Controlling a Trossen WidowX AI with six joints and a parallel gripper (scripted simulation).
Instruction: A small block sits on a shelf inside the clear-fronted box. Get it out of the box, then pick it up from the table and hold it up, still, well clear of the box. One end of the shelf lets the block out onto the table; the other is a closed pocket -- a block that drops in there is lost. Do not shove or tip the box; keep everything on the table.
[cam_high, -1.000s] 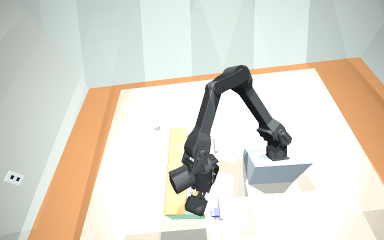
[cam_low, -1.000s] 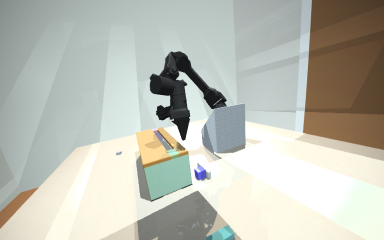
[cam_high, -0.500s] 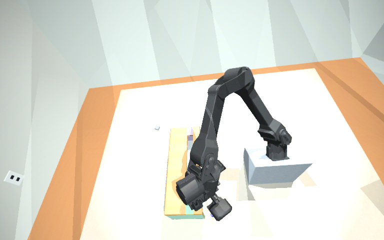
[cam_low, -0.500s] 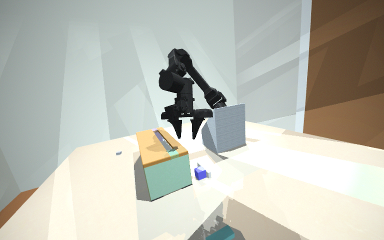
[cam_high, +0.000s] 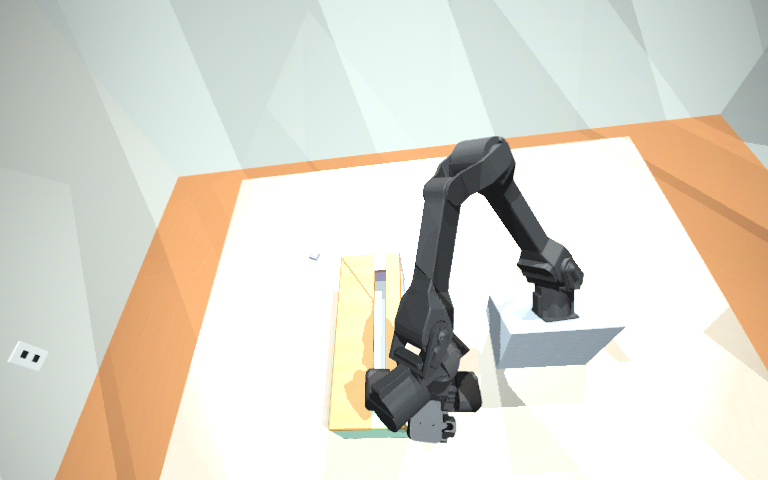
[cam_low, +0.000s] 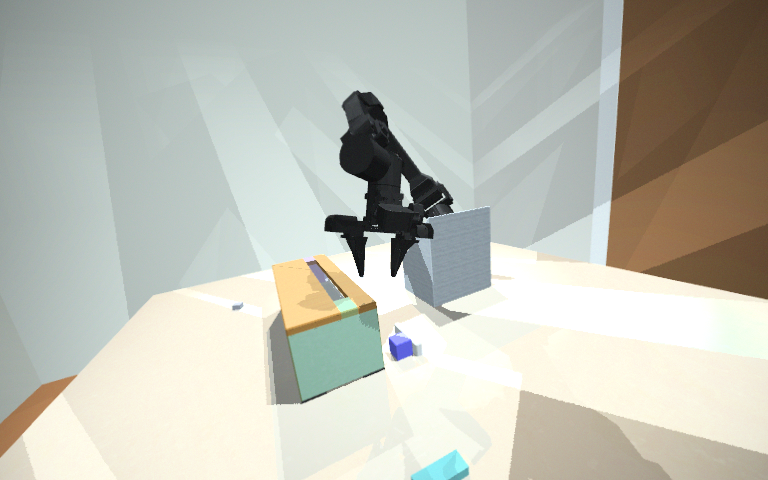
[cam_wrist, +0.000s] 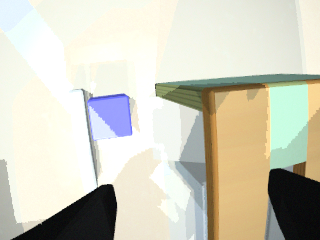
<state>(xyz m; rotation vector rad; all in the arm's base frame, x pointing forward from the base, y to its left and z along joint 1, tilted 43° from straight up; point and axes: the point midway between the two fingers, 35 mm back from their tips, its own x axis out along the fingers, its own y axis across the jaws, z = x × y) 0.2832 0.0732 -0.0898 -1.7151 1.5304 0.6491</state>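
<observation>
Right now my gripper tip is 2 cm past the blue block, 1 cm to the right of it and 14 cm above it. Round my gripper tip: cyan block (7 cm ahead, 22 cm to the left, 15 cm below); grey piece (22 cm ahead, 47 cm to the right, 15 cm below); long box (3 cm ahead, 17 cm to the right, 9 cm below).
</observation>
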